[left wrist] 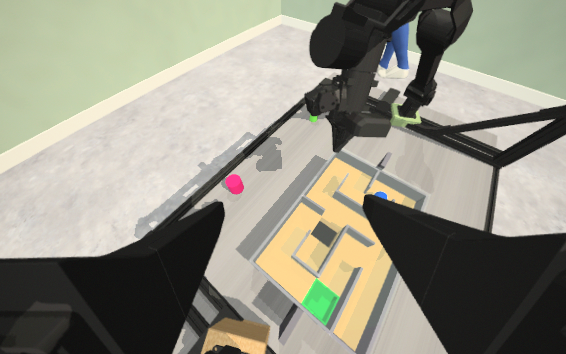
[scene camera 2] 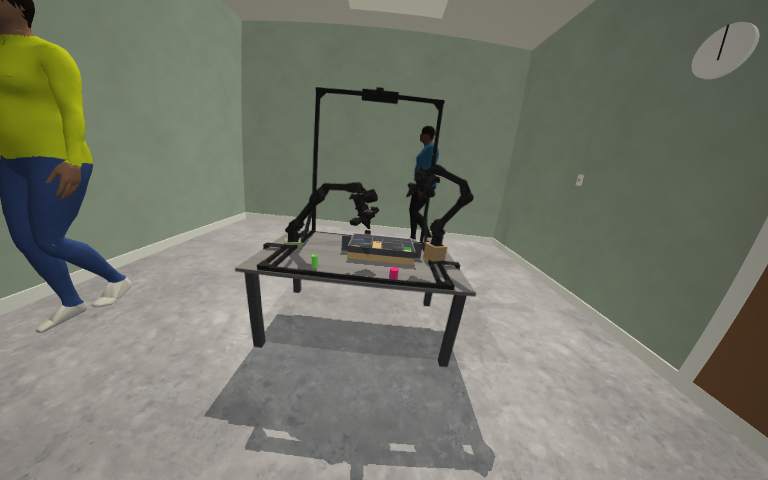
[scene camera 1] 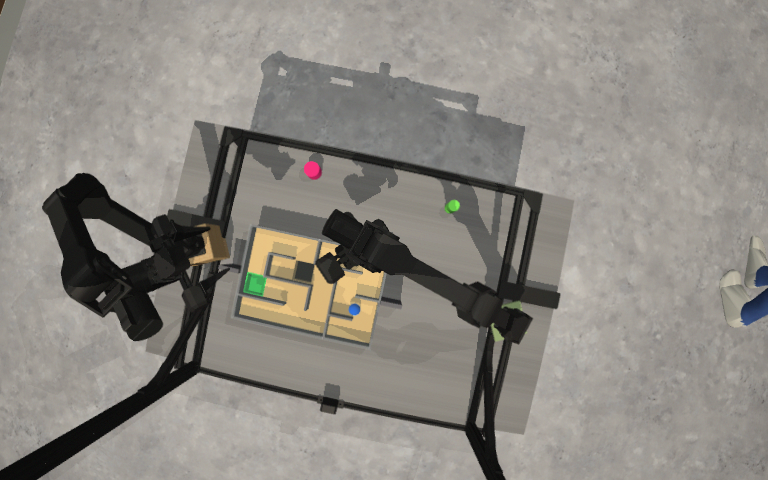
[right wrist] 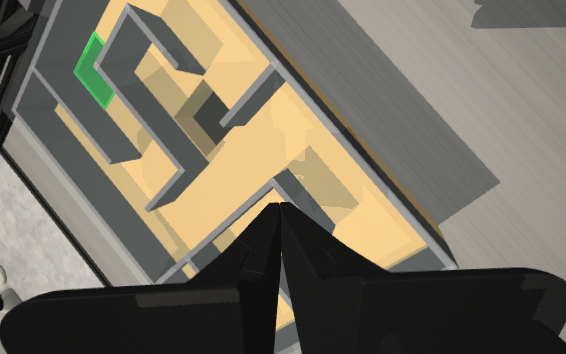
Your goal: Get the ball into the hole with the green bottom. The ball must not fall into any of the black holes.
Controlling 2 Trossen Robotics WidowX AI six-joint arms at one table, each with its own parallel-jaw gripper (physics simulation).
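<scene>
The blue ball [scene camera 1: 353, 309] [left wrist: 380, 195] lies in the maze board [scene camera 1: 277, 325] [right wrist: 389, 193], beside a short inner wall in its lower right part in scene camera 1. The green-bottomed hole [scene camera 1: 254, 284] [left wrist: 321, 301] [right wrist: 95, 75] is at the board's left side in scene camera 1. A black hole [scene camera 1: 304, 271] [left wrist: 324, 233] [right wrist: 212, 112] lies between them. My left gripper [scene camera 1: 216, 249] [left wrist: 293, 204] is open and empty, raised beyond the board's green end. My right gripper [right wrist: 279, 212] [scene camera 2: 368, 228] [left wrist: 335, 151] is shut and empty, pointing down over the board; the ball does not show in the right wrist view.
A pink cylinder [scene camera 1: 312, 170] [scene camera 2: 393, 273] [left wrist: 234, 184] and a green cylinder [scene camera 1: 453, 206] [scene camera 2: 314, 261] [left wrist: 313, 119] stand on the table apart from the board. Black frame bars [scene camera 1: 385, 163] surround the work area. A wooden block [scene camera 1: 215, 243] [scene camera 2: 434, 252] is at the left arm's mount.
</scene>
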